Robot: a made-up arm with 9 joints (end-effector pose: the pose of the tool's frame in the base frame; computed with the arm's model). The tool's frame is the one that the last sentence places.
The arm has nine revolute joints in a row. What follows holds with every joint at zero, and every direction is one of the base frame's.
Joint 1 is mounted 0.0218 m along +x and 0.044 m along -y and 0.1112 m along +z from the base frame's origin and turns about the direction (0.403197, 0.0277, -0.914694), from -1.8 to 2.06 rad.
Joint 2 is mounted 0.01 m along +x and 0.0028 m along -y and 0.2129 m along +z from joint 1 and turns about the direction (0.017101, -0.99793, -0.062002), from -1.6 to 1.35 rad.
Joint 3 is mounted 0.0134 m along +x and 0.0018 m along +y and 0.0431 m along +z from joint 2 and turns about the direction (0.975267, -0.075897, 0.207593), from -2.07 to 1.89 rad.
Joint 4 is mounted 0.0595 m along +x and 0.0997 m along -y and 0.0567 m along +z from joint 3 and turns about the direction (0.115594, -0.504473, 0.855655), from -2.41 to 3.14 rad.
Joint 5 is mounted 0.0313 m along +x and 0.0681 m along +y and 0.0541 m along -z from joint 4 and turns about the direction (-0.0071, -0.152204, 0.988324), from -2.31 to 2.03 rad.
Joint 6 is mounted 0.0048 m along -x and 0.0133 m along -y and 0.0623 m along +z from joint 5 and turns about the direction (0.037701, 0.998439, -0.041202), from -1.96 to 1.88 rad.
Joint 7 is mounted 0.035 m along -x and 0.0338 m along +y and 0.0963 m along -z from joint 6 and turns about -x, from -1.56 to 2.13 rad.
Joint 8 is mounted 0.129 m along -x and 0.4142 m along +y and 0.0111 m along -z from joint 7 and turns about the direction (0.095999, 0.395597, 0.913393), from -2.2 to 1.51 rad.
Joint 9 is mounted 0.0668 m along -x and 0.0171 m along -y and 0.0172 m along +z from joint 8 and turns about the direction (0.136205, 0.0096, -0.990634), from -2.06 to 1.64 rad.
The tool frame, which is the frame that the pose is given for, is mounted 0.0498 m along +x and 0.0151 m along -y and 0.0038 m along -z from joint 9; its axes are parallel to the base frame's.
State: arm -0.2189 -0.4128 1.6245 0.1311 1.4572 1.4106 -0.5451 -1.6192 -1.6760
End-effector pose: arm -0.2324 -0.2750 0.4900 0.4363 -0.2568 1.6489
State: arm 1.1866 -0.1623 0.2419 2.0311 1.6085 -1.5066 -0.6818 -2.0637 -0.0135
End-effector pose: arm 0.1849 -0.3232 -0.0270 1.5546 -0.3634 1.4618
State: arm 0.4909 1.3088 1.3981 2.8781 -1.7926 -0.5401 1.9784 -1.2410 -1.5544
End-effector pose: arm -0.0248 0.2983 0.6403 0.0649 -2.0391 -1.2849
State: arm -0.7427 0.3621 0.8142 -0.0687 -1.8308 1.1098 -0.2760 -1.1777 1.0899
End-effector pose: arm 0.4646 0.3188 0.6701 -1.2188 1.4135 -2.4150
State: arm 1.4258 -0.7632 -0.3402 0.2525 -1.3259 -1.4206 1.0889 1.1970 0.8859
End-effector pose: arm -0.1693 -0.3016 -0.1731 -1.2617 1.5967 -1.5158
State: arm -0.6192 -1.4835 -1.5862 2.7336 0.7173 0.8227 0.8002 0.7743 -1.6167
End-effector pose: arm 0.4518 -0.2030 0.0161 -0.3160 0.7616 -0.2189
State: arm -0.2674 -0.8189 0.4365 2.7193 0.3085 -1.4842 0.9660 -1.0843 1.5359
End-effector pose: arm -0.4455 -0.0043 0.5467 -2.1086 -1.3194 0.6201
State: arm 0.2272 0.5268 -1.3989 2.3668 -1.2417 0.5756 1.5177 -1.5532 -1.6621
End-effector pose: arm -0.2817 -0.4402 0.0985 -2.9145 0.0719 0.7198
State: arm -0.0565 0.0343 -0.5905 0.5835 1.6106 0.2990 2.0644 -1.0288 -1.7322
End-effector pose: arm 0.5622 -0.2741 0.2009 1.7615 1.3109 -0.7385
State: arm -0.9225 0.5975 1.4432 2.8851 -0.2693 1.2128 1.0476 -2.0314 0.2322
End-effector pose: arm 0.0433 0.6066 0.0683 -2.7909 0.8664 0.2486
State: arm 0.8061 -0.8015 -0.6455 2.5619 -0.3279 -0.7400 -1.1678 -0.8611 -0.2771
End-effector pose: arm -0.2592 -0.4946 0.2304 2.2755 -0.1455 0.8774
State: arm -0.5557 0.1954 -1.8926 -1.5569 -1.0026 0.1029 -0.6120 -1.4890 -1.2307
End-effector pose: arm 0.2942 0.0965 0.8967 0.2611 1.7582 2.2343
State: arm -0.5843 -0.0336 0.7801 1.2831 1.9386 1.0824 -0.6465 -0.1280 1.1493
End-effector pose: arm 0.2680 -0.3274 0.1817 0.0108 -0.8563 1.3460
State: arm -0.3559 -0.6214 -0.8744 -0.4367 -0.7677 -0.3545 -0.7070 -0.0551 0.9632
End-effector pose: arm 0.1538 0.1935 -0.0104 -0.4663 -0.8115 -1.2566
